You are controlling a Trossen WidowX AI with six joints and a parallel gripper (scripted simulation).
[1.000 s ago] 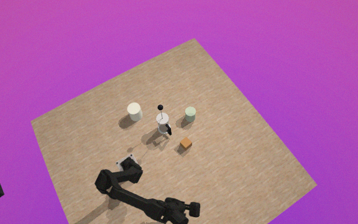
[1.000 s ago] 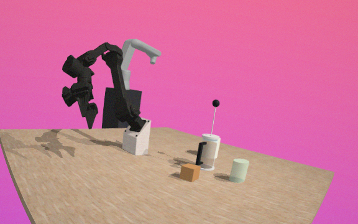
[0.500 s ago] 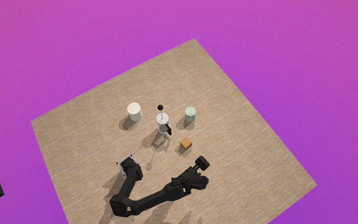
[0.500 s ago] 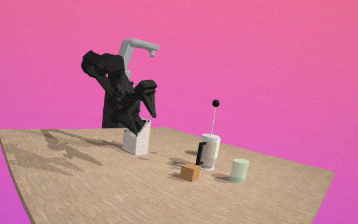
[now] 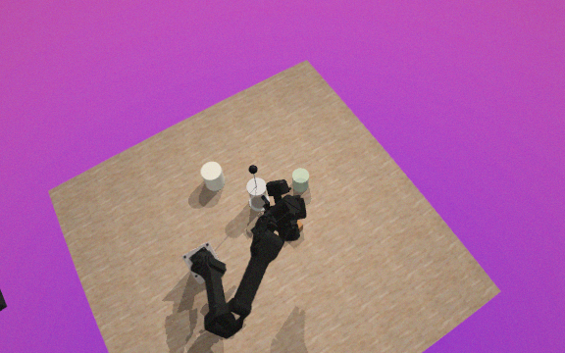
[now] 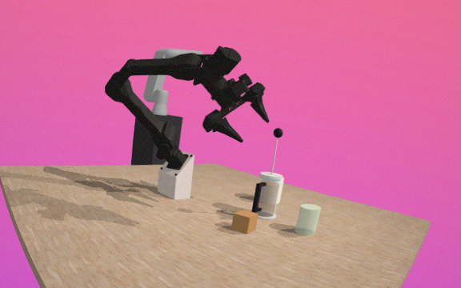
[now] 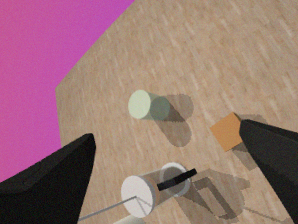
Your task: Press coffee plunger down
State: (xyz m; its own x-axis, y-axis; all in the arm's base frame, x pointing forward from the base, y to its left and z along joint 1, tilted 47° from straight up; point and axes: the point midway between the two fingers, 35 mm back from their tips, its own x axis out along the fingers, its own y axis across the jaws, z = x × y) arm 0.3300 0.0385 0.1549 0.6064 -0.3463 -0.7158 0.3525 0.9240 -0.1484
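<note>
Now: gripper tip 30 mm past the coffee press, 160 mm to the right of it and 140 mm above it. Also, from my gripper tip: white cylinder (120 mm behind, 360 mm to the left, 220 mm below).
</note>
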